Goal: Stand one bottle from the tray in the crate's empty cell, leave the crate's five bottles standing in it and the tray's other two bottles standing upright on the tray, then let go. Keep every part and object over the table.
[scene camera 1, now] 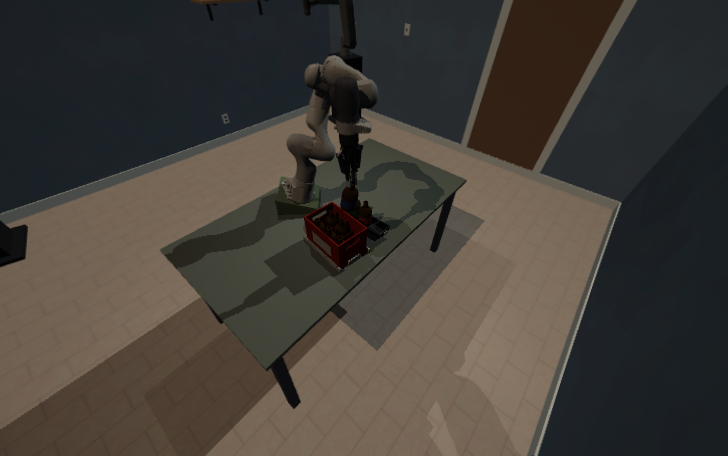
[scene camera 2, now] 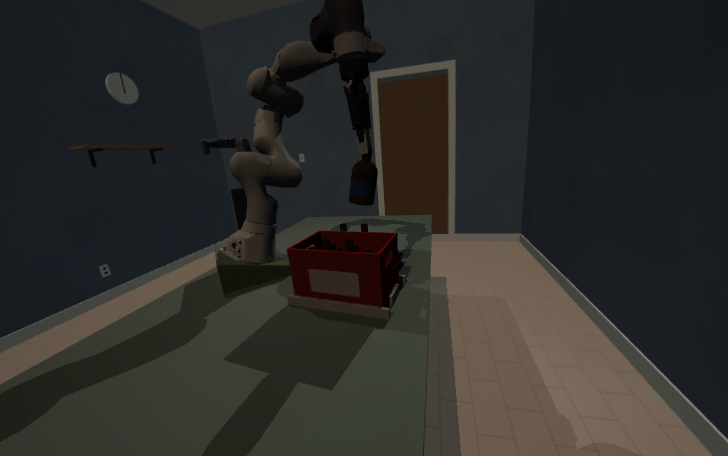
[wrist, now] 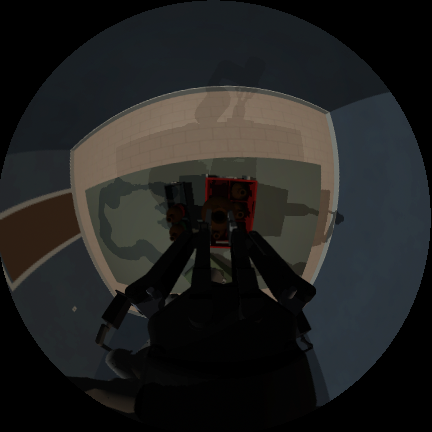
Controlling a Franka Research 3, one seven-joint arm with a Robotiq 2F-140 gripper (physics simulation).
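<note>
My gripper [scene camera 1: 352, 182] [scene camera 2: 364, 150] [wrist: 218, 216] is shut on the neck of a brown bottle with a blue label [scene camera 1: 349, 203] [scene camera 2: 362, 189]. The bottle hangs nearly upright, with a slight tilt, above crate height. In the wrist view it overlaps the red crate [scene camera 1: 351, 251] [scene camera 2: 370, 279] [wrist: 255, 200] and hides part of its inside. Crate bottles [scene camera 1: 343, 228] [scene camera 2: 349, 245] [wrist: 241, 191] stand in cells; the wrist view's upper left cell looks dark and empty. Two tray bottles [wrist: 175, 215] [wrist: 176, 231] appear upright on the black tray [scene camera 1: 380, 229] [wrist: 172, 192].
Low light-coloured rails [scene camera 1: 322, 258] [scene camera 2: 338, 307] run along the crate's base. The tray lies beside the crate, on the door side. The arm's base stands on a green block [scene camera 1: 290, 208] [scene camera 2: 252, 276]. The table [scene camera 1: 214, 268] [scene camera 2: 322, 418] has its long edge close to the crate and tray.
</note>
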